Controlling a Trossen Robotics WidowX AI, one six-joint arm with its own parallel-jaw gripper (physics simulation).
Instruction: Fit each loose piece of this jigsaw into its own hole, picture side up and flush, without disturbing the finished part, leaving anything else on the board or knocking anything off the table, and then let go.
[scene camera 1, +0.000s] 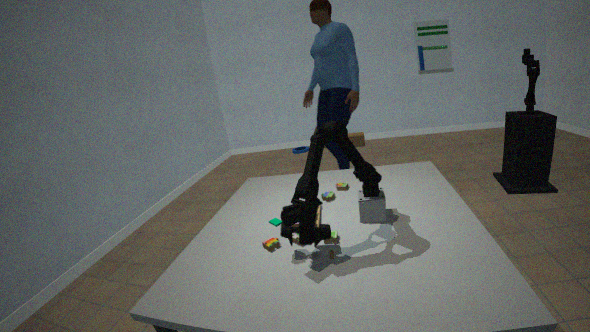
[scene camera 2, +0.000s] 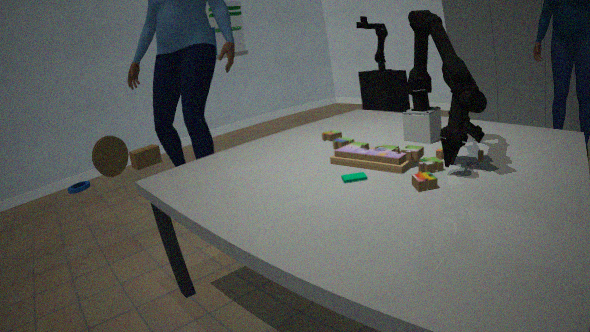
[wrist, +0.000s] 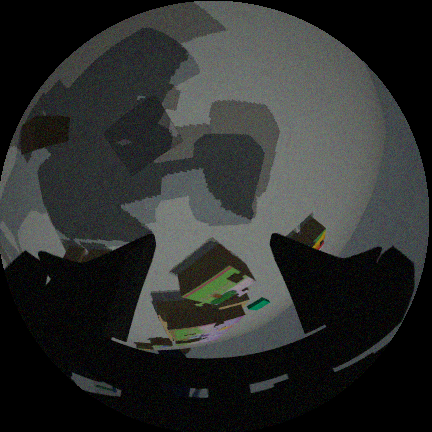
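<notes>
My gripper (scene camera 1: 304, 243) (wrist: 213, 239) is open and empty, low over the table. A green-topped piece (wrist: 215, 280) (scene camera 2: 431, 164) lies picture side up beyond and between the fingertips in the wrist view, beside the board. The board (scene camera 2: 340, 161) carries a lilac finished part (scene camera 2: 370, 152); the arm mostly hides it in scene camera 1. A red-yellow-green piece (scene camera 1: 271, 243) (scene camera 2: 424, 182) (wrist: 318, 239) lies to one side. Another green piece (scene camera 1: 334, 234) is partly behind the gripper. A blue-green piece (scene camera 1: 328, 195) and an orange-green piece (scene camera 1: 342, 186) (scene camera 2: 331, 135) lie farther back.
A flat green tile (scene camera 1: 275, 221) (scene camera 2: 354, 177) (wrist: 259, 303) lies beside the board. A small brown block (scene camera 1: 332, 254) (scene camera 2: 480, 154) (wrist: 45, 131) and a dark grey block (wrist: 137, 135) lie in the arm's shadow. The arm's grey base (scene camera 1: 372, 208) (scene camera 2: 421, 126) stands behind.
</notes>
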